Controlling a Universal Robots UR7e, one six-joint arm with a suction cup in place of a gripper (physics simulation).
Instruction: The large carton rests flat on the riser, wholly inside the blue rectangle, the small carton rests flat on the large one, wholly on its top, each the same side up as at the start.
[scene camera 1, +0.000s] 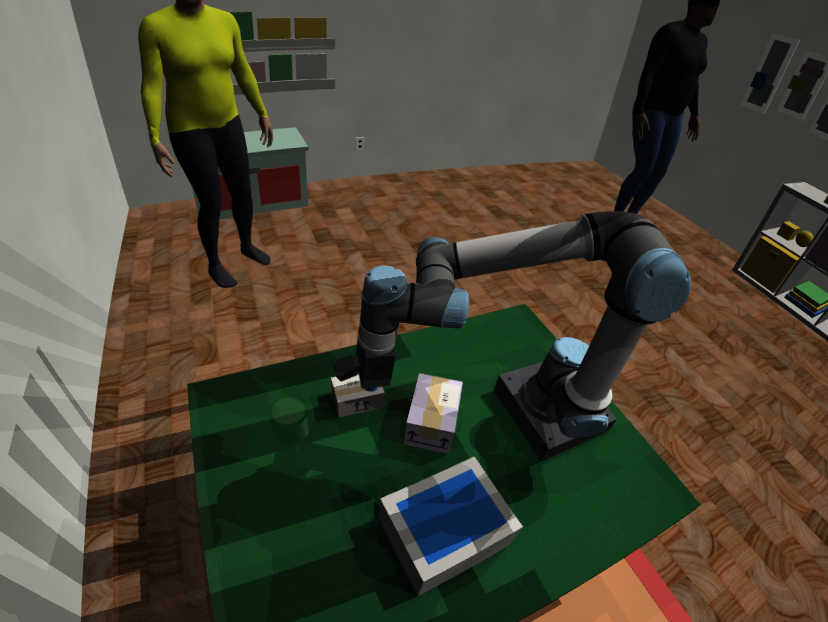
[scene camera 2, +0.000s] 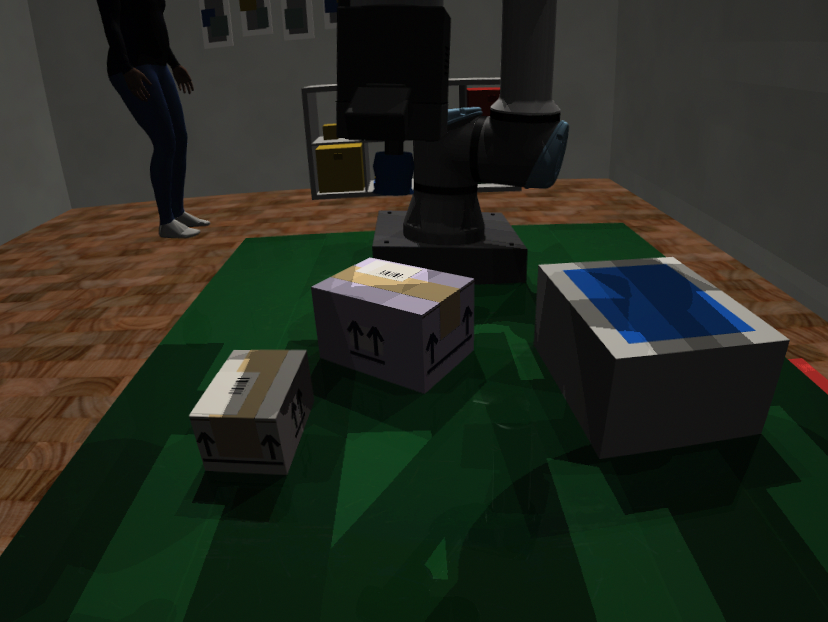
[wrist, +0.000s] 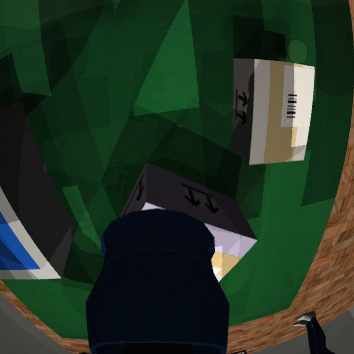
Labels:
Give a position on a large carton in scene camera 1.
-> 431, 422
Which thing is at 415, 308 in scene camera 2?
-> A large carton.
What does the small carton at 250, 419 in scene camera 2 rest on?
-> The table.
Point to the suction cup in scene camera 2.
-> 393, 173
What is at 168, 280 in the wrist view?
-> The suction cup.

